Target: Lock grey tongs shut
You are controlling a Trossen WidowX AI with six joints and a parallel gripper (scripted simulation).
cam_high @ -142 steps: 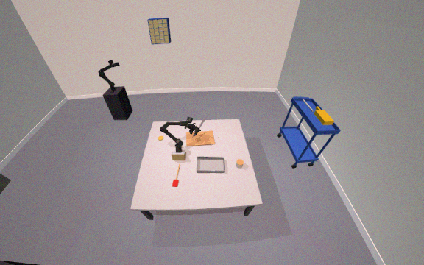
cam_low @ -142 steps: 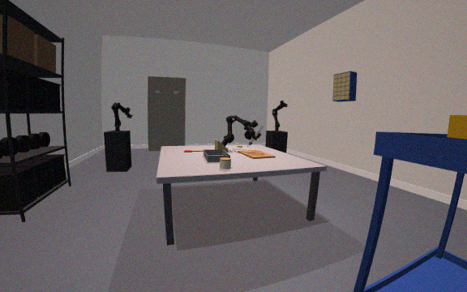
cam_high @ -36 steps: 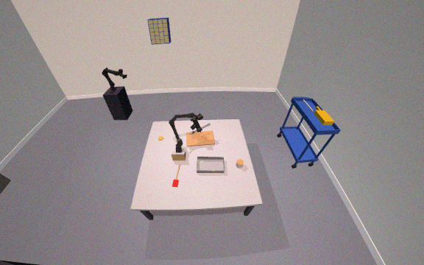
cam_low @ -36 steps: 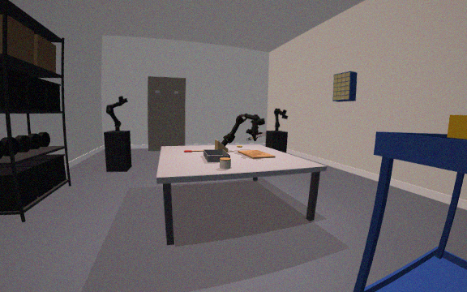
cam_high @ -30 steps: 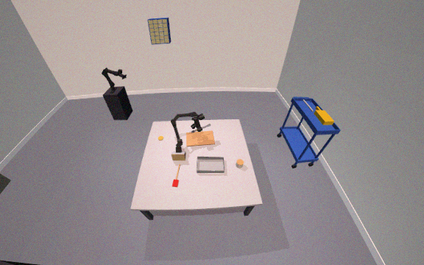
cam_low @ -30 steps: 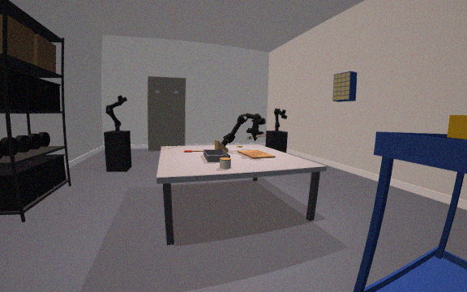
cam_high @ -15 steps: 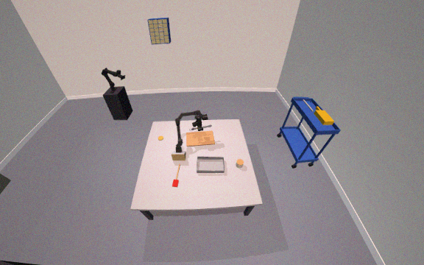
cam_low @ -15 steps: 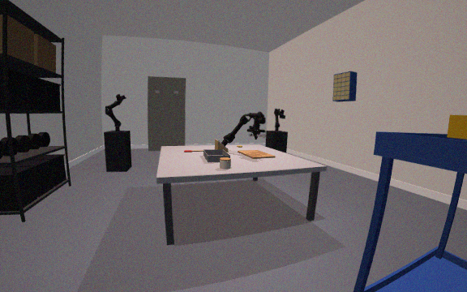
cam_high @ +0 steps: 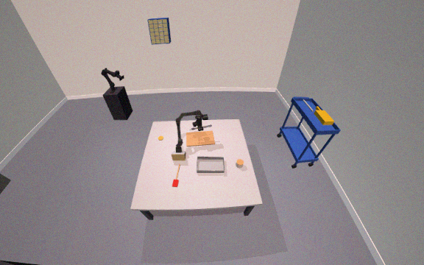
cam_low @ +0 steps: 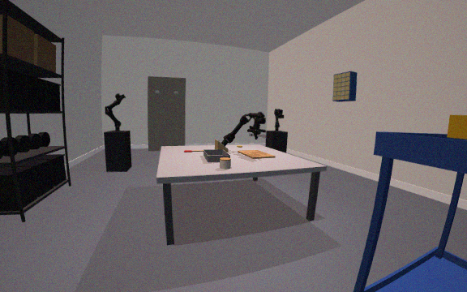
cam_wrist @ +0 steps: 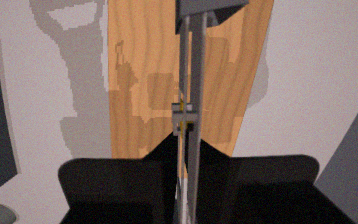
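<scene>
Right now my gripper tip is 15 cm above the board. The rest, counted from my gripper tip: grey roasting tin: 14 cm ahead, 42 cm to the right, 13 cm below; yellow object: 53 cm behind, 2 cm to the right, 14 cm below.
</scene>
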